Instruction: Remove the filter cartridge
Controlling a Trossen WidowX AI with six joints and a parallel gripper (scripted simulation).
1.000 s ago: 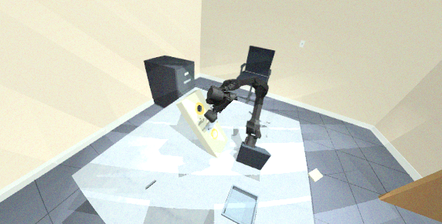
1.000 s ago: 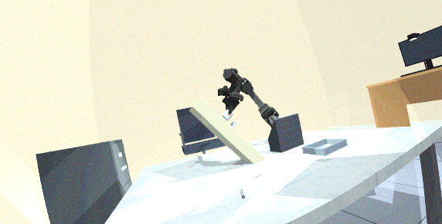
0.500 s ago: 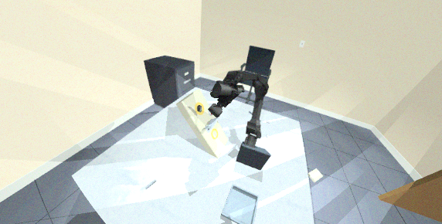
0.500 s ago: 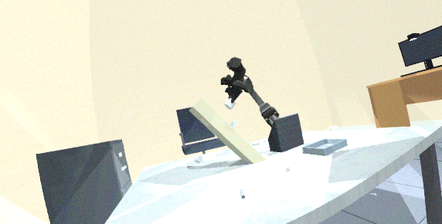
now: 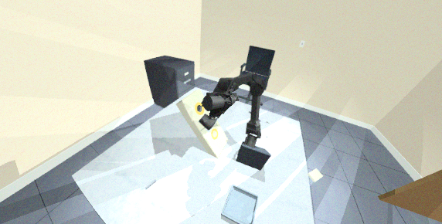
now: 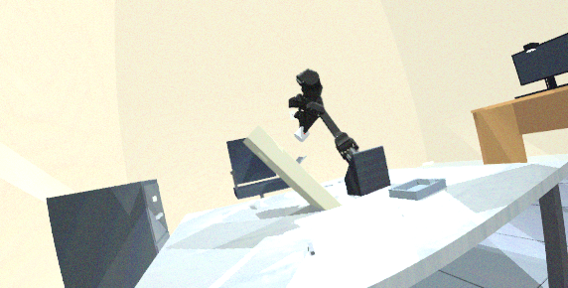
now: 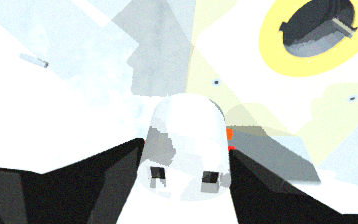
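Right now the grey tray is 33 cm behind my gripper tip, 30 cm below it and 17 cm to the left of it. Round my gripper tip: white card (74 cm behind, 30 cm below, 21 cm to the right); round filter cartridge (right at my gripper tip); small grey stick (34 cm to the left, 30 cm below, 13 cm ahead).
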